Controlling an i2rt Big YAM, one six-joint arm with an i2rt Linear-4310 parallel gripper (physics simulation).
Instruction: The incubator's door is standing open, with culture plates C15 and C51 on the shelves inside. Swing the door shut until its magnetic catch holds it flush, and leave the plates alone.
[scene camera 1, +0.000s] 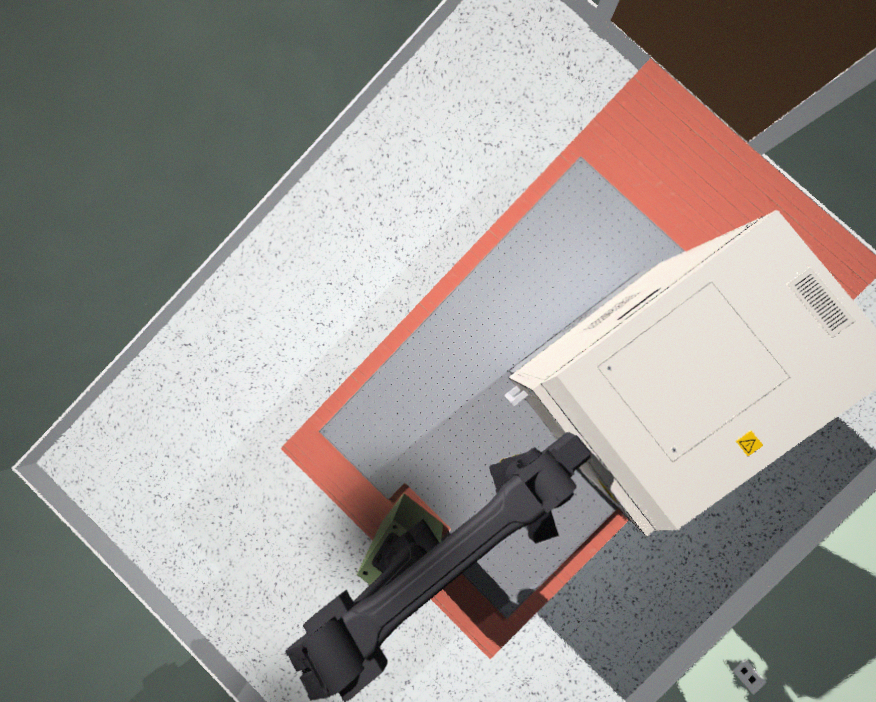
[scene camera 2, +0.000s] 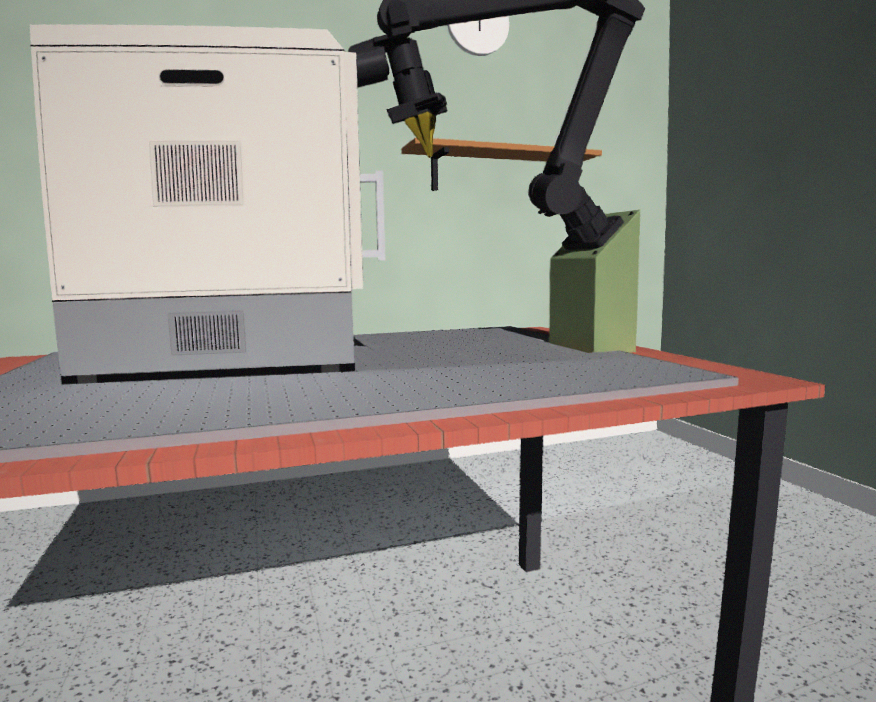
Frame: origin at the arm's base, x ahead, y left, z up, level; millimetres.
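Seen in the pictures: gripper, fingertip midpoint: (scene camera 1: 505, 470) (scene camera 2: 430, 157); arm's base, link origin: (scene camera 2: 593, 236).
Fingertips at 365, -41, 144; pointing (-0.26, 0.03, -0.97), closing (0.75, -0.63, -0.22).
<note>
Offsets run from my fingertips to a thing's top centre, as dx, dy, dz. "spot": to the spot under its first point. Level surfaces: height alone.
The cream incubator @(+356, -145, +173) (scene camera 1: 694, 372) (scene camera 2: 109, 182) stands on the grey perforated board. Its door @(spot: +177, +79, -44) (scene camera 2: 353, 168) lies against the front of the body, with no clear gap in scene camera 2; whether it is fully flush cannot be told. The pale door handle @(spot: +140, +66, -51) (scene camera 1: 516, 395) (scene camera 2: 380, 215) sticks out from the door. My gripper (scene camera 2: 429, 152) is shut and empty, its yellow fingers pointing down in front of the door, apart from the handle. A dark cylindrical part of my wrist (scene camera 2: 370, 62) is at the door's upper front and seems to touch it. Plates C15 and C51 are hidden inside.
The green arm pedestal (scene camera 1: 402, 506) (scene camera 2: 615, 299) stands at the board's end. The perforated board @(dz -377) (scene camera 1: 467, 351) (scene camera 2: 511, 387) lies on the red table (scene camera 1: 701, 168) (scene camera 2: 797, 389). An orange shelf (scene camera 2: 511, 149) and a round clock (scene camera 2: 480, 36) are on the wall behind the arm.
</note>
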